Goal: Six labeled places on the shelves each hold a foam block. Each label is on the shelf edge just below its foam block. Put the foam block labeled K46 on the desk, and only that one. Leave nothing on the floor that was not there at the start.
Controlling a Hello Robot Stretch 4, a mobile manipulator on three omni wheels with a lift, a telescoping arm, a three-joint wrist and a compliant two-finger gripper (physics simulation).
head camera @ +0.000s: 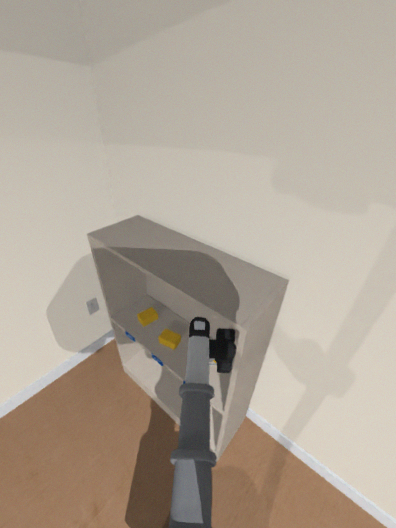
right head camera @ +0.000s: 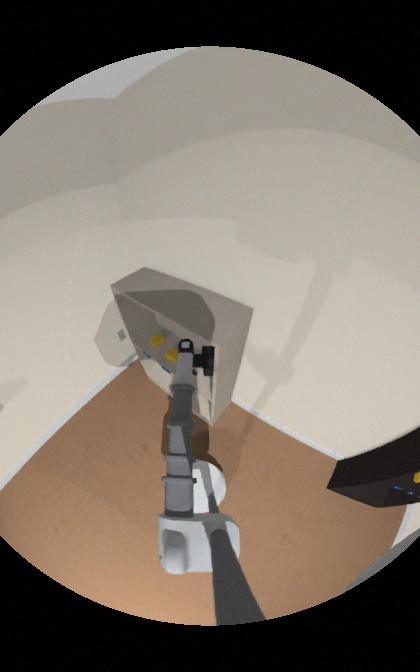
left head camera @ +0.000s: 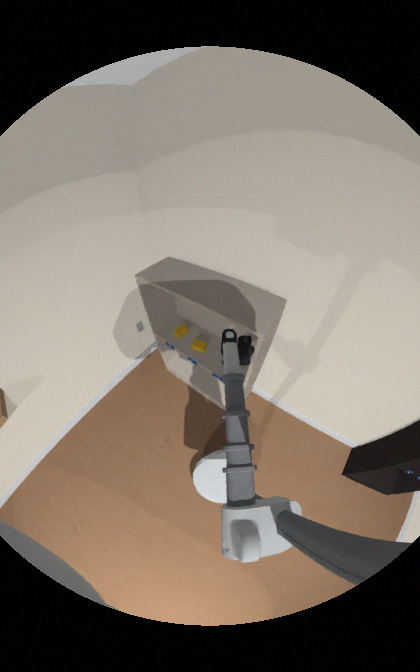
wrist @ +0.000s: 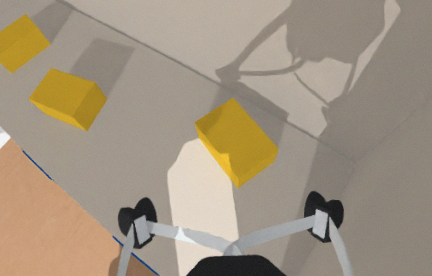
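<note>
The pale shelf unit (head camera: 262, 345) (left head camera: 272, 340) (right head camera: 235, 357) holds three yellow foam blocks on one board. The right-hand block (wrist: 237, 142) lies turned at an angle just beyond my fingertips in the wrist view. The middle block (head camera: 170, 339) (left head camera: 200, 345) (wrist: 67, 100) and the left block (head camera: 147, 316) (left head camera: 181, 330) (right head camera: 157, 340) (wrist: 22, 44) lie farther left. Blue labels (head camera: 157, 360) (left head camera: 192, 361) sit on the board's edge; I cannot read them. My gripper (wrist: 229, 212) is open, with nothing between its fingertips, above the board. In the head views my wrist hides most of the right-hand block and my fingers.
The unit's side wall (wrist: 400, 200) stands close right of my gripper, and its top panel overhangs the board. A dark shelf unit (left head camera: 382, 457) (right head camera: 372, 470) stands at the right, with a yellow block (right head camera: 417, 477) partly showing. A wooden edge (left head camera: 2, 406) shows at far left.
</note>
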